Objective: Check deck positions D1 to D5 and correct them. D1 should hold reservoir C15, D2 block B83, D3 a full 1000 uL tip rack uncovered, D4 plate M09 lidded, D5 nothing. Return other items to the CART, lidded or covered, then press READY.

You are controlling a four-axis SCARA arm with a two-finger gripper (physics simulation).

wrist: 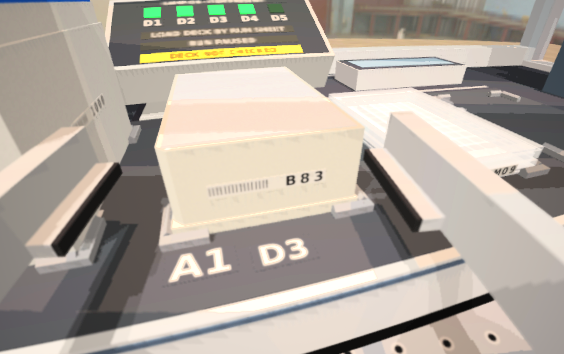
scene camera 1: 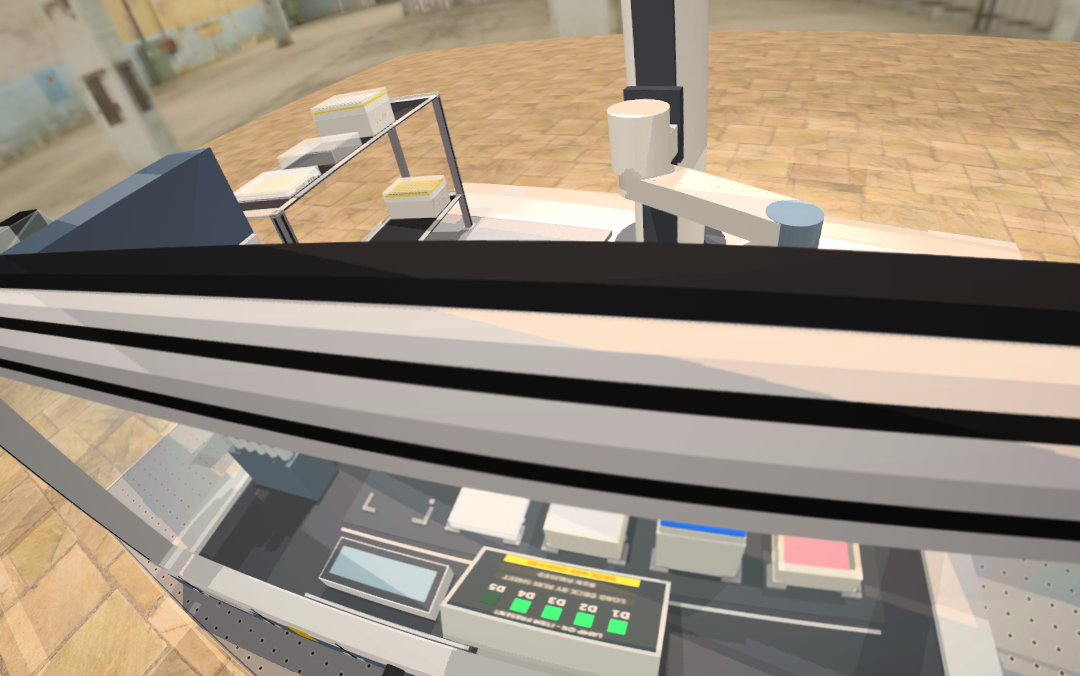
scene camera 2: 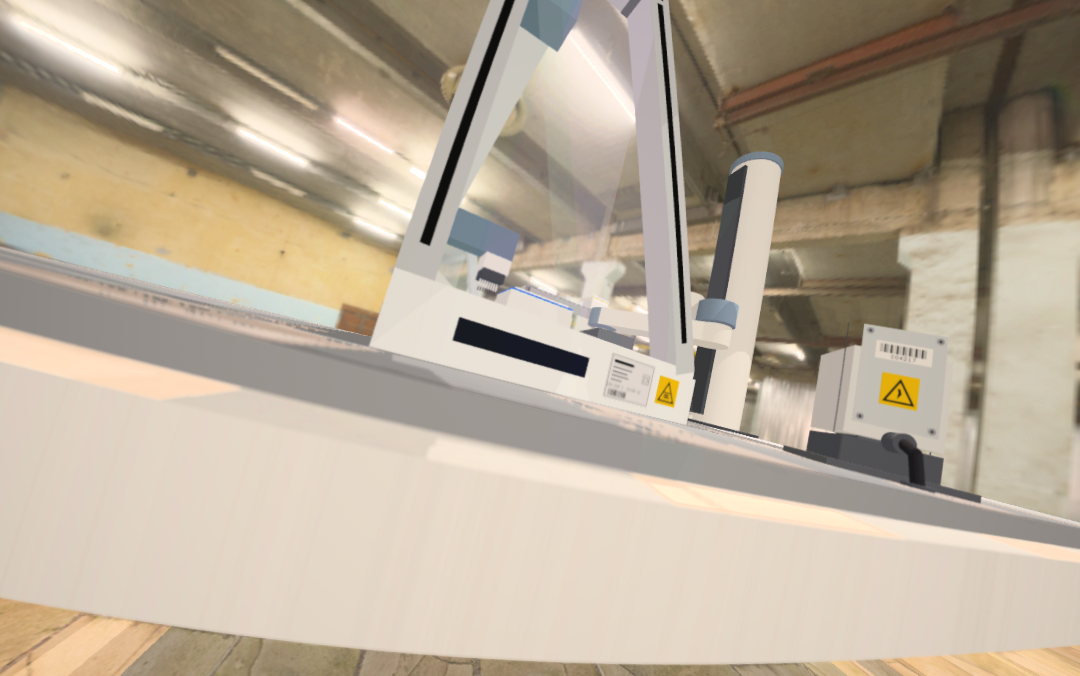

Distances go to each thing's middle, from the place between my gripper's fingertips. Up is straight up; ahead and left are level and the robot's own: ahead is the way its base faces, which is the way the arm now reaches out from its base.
Scene:
I see the READY box point(scene camera 2: 844, 425) 520 mm to the left of my hand, 220 mm behind it and 40 mm below it.

